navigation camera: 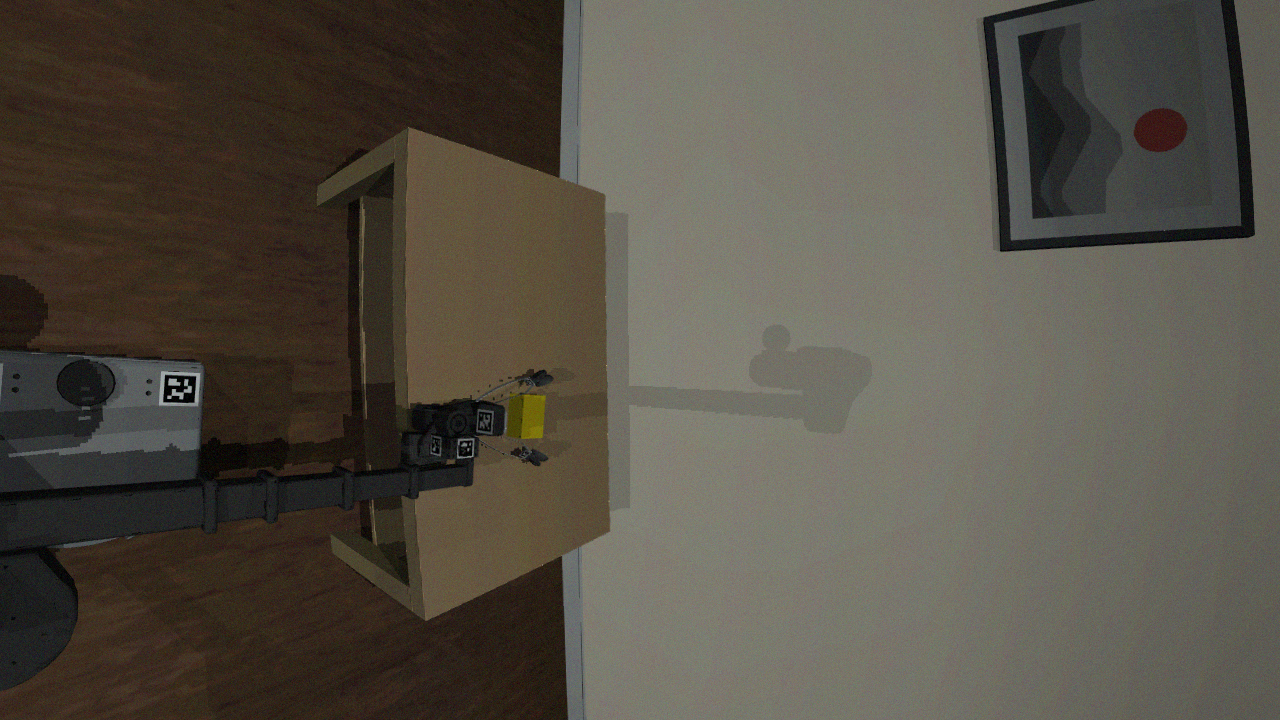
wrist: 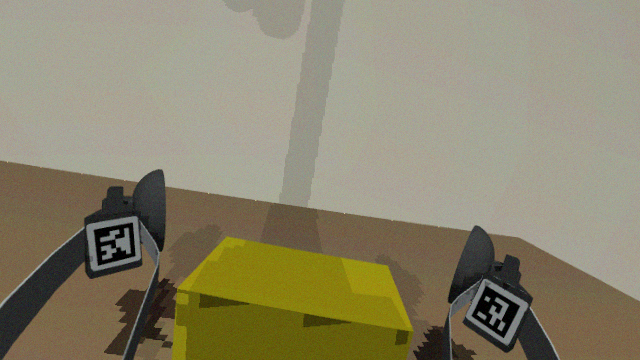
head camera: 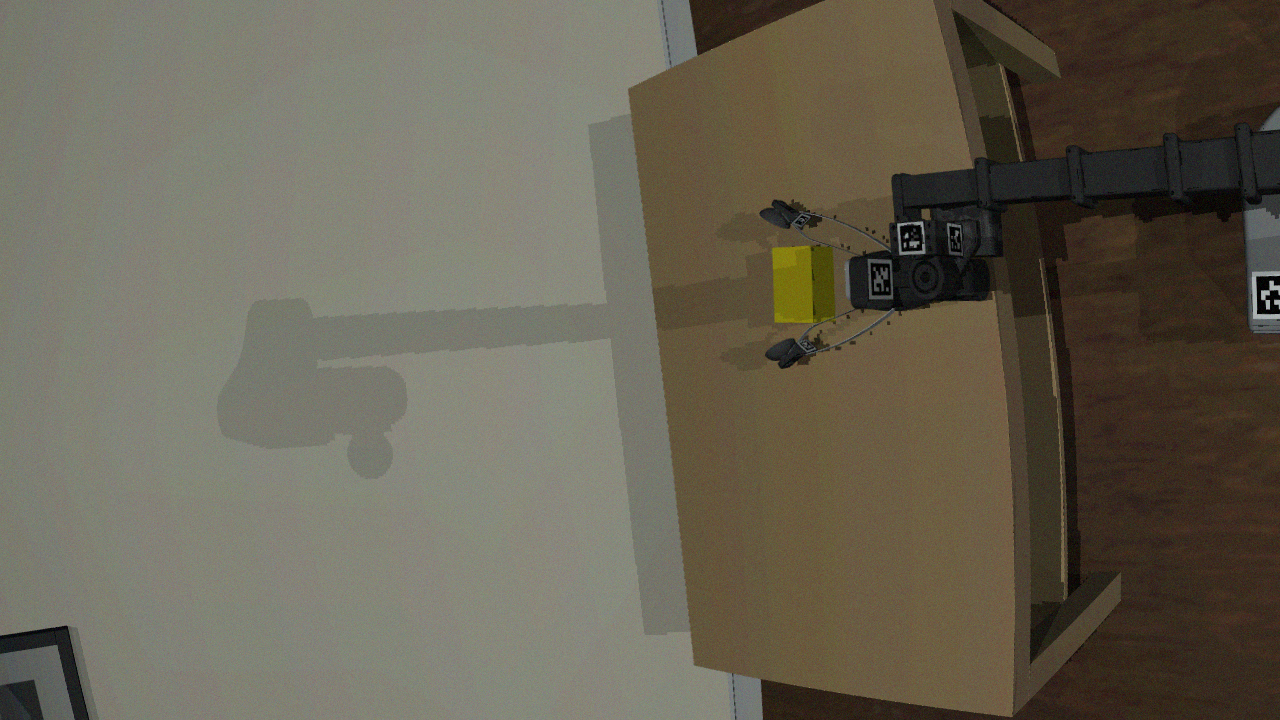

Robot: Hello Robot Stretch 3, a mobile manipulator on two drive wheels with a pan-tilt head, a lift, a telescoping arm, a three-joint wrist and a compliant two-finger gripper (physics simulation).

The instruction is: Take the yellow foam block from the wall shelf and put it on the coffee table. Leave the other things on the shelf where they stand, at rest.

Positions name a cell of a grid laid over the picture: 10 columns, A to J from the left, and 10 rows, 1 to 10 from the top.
In view: my gripper (head camera: F4), a yellow foam block (head camera: G4) and a coffee table (head camera: G8).
The yellow foam block also shows in the navigation camera view (navigation camera: E6) and in the wrist view (wrist: D9). My gripper also shows in the navigation camera view (navigation camera: E6) and in the wrist view (wrist: E7). The coffee table shows as well in the navigation camera view (navigation camera: D4).
